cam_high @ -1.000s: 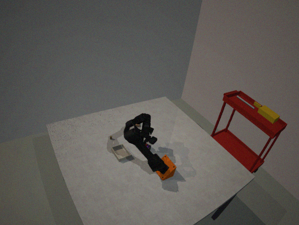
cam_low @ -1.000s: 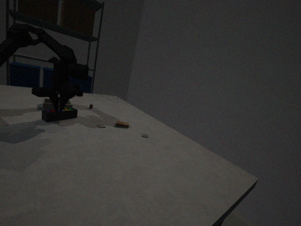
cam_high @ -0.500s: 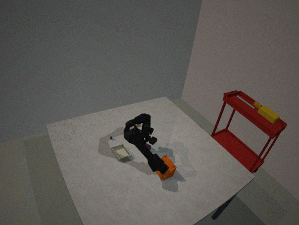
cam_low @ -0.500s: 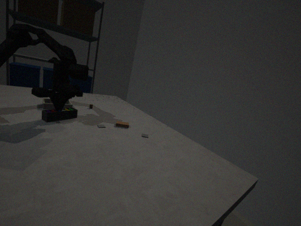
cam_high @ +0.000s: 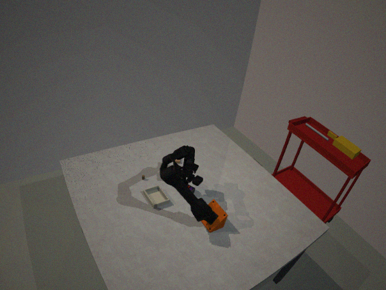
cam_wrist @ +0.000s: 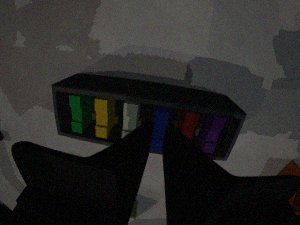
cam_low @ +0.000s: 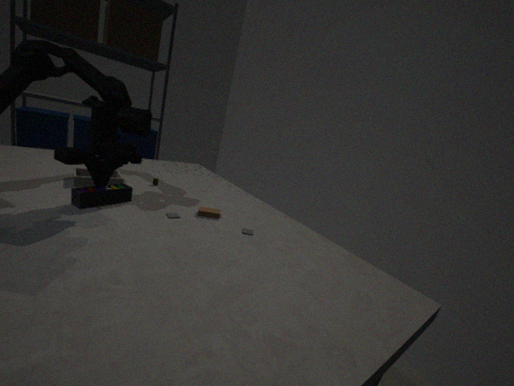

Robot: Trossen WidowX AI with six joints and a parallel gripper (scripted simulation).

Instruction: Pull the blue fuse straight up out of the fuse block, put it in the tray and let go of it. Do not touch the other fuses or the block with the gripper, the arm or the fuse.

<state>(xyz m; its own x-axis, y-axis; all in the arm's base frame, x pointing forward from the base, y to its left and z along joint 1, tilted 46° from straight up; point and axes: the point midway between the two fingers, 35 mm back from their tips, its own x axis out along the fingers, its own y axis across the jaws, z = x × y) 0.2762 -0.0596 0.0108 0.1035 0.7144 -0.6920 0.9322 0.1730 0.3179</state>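
The white fuse lies 2 cm ahead of my gripper tip, 1 cm to the left of it and 1 cm below it. The rest, counted from my gripper tip: purple fuse: 4 cm behind, 1 cm to the right, 1 cm below; then shallow white tray: 2 cm ahead, 19 cm to the left, 4 cm below; then blue fuse: 1 cm below.
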